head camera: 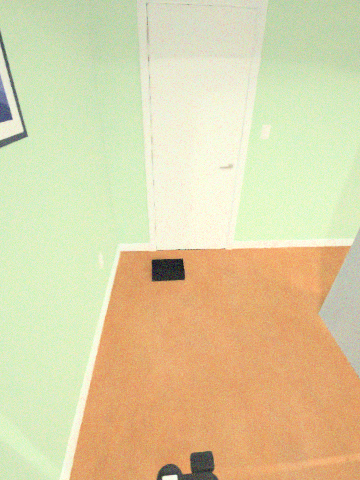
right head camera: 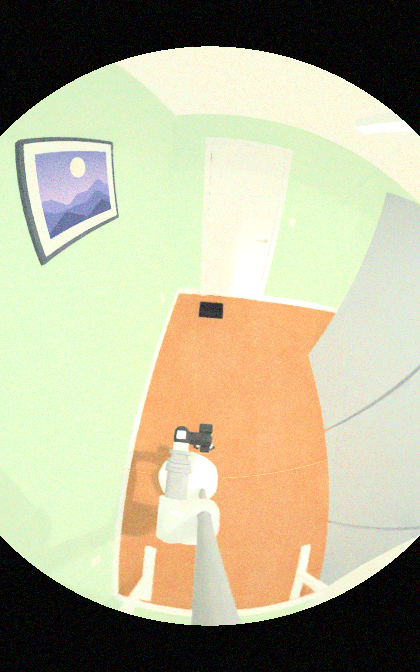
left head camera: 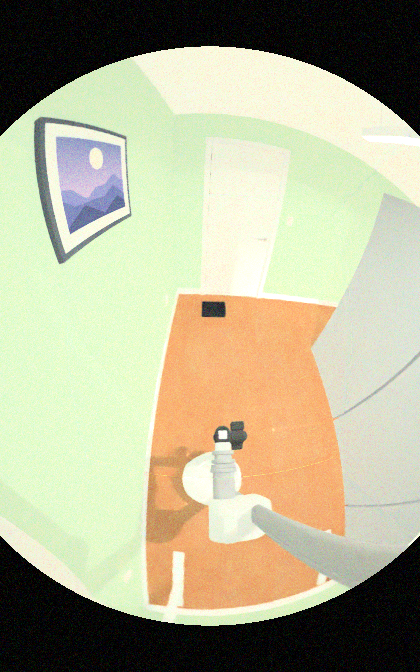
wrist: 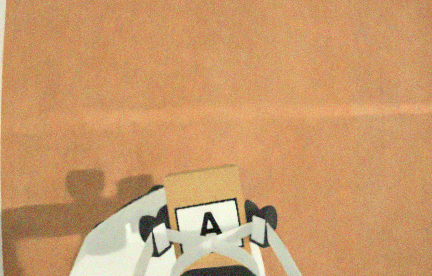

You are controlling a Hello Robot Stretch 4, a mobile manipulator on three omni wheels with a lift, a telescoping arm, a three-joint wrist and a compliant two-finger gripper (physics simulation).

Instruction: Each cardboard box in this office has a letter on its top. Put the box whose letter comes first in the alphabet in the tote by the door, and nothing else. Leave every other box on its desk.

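Frame: origin at the robot's base, x left, y ahead, z down, level; metres.
Where they show: gripper, fingertip midpoint: (wrist: 208, 217).
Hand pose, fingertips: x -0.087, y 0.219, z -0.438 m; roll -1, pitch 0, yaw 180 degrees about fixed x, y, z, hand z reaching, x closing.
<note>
Things, the pixels of their centre, and the offset from my fingertips. Level surfaces: height alone.
- cardboard box at the middle of its body: (wrist: 208, 220) dy +0.003, dx +0.000, dz -0.019 m
- black tote at the middle of its body: (head camera: 168, 269) dy +1.663, dx +0.028, dz +0.416 m
- Orange floor at its surface level: dz +0.465 m
A cardboard box (wrist: 202, 185) with a black A on a white label sits between the two finger pads in the wrist view. My gripper (wrist: 208, 217) is shut on it and holds it above the floor beside my white base. In the right head view the gripper (right head camera: 204, 447) hangs low near the base; the box is mostly hidden there under the wrist. The black tote (head camera: 168, 270) (left head camera: 213, 309) (right head camera: 211, 310) stands on the floor in front of the door (head camera: 197, 130) (left head camera: 242, 215) (right head camera: 243, 215), near the left wall corner, well beyond the gripper. No other lettered box shows.
A green wall with a framed picture (left head camera: 92, 185) (right head camera: 75, 192) runs close along the left. A tall grey partition (head camera: 347, 300) (left head camera: 375, 320) (right head camera: 372, 325) stands on the right. Orange floor (head camera: 225, 360) lies between them. White legs (left head camera: 178, 575) (right head camera: 149, 570) stand behind the base.
</note>
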